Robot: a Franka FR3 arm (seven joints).
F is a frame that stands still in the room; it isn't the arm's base.
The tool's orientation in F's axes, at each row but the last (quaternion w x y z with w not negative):
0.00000 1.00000 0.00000 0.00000
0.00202 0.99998 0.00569 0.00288
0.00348 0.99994 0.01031 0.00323
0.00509 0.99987 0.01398 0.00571
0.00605 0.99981 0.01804 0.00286
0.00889 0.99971 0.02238 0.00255
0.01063 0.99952 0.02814 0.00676
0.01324 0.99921 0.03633 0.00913
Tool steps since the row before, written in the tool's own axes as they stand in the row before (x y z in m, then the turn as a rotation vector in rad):
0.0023 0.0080 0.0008 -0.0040 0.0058 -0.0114
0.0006 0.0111 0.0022 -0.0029 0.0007 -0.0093
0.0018 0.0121 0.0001 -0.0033 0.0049 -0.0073
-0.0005 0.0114 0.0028 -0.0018 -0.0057 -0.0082
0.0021 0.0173 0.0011 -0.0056 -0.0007 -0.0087
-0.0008 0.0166 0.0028 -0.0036 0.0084 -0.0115
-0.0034 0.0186 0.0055 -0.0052 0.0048 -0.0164
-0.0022 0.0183 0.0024 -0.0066 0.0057 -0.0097
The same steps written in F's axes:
0.0023 -0.0080 -0.0008 -0.0040 -0.0058 0.0114
0.0007 -0.0111 -0.0022 -0.0029 -0.0007 0.0093
0.0020 -0.0121 0.0000 -0.0032 -0.0049 0.0073
-0.0001 -0.0114 -0.0027 -0.0021 0.0057 0.0081
0.0027 -0.0172 -0.0009 -0.0057 0.0006 0.0087
0.0000 -0.0167 -0.0025 -0.0033 -0.0083 0.0116
-0.0023 -0.0189 -0.0051 -0.0052 -0.0047 0.0164
-0.0008 -0.0185 -0.0019 -0.0064 -0.0059 0.0097

